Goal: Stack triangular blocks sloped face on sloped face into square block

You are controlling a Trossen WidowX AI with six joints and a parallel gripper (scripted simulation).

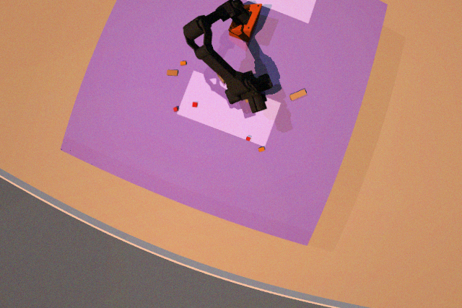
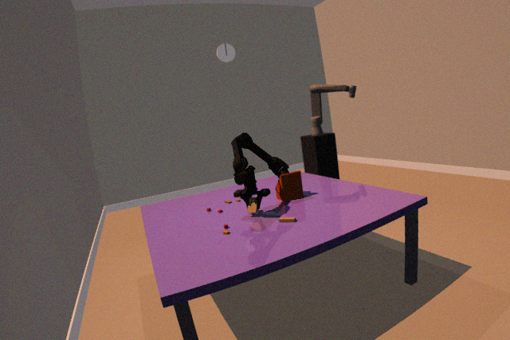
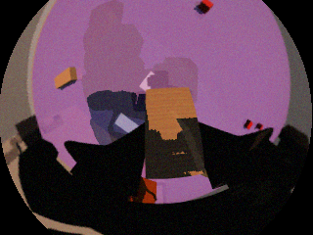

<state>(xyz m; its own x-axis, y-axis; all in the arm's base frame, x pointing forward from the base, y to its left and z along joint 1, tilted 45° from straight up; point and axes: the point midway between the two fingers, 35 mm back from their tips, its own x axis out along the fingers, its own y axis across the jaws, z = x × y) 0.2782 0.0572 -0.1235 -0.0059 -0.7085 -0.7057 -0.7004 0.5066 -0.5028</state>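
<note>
Now: the tan triangular block 10 mm above my gripper tip.
</note>
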